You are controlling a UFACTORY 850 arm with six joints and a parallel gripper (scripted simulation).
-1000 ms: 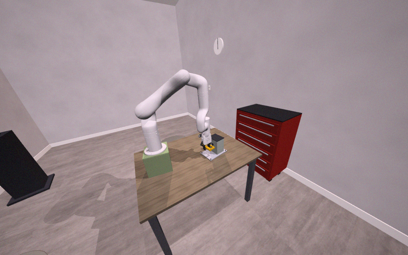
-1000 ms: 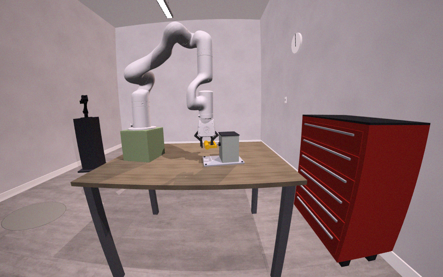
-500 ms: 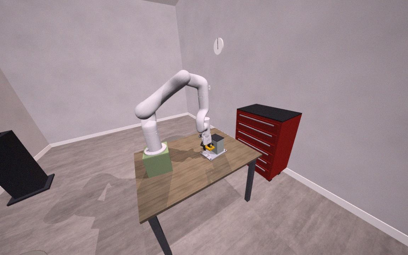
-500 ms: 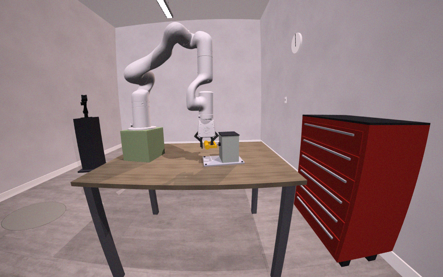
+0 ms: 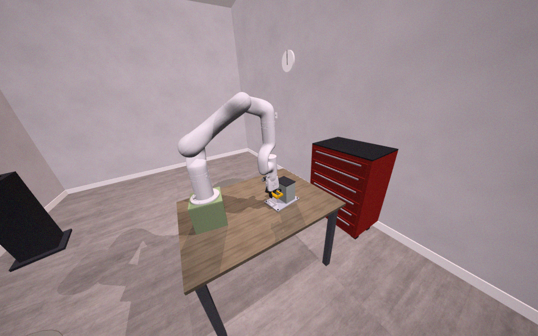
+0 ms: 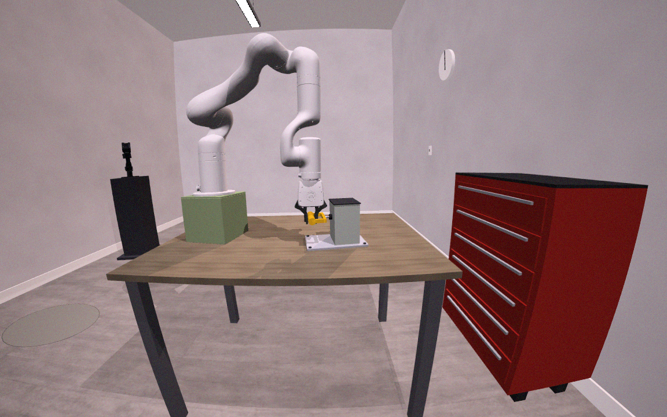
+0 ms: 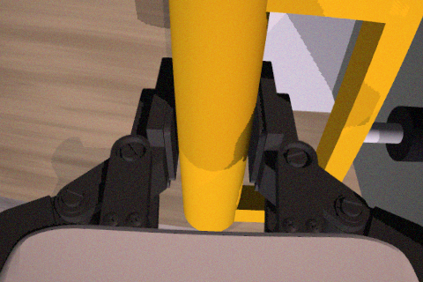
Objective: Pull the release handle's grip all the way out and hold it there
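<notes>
The base plate is 90 mm ahead of my hand, 10 mm to the right of it and 100 mm below it.
</notes>
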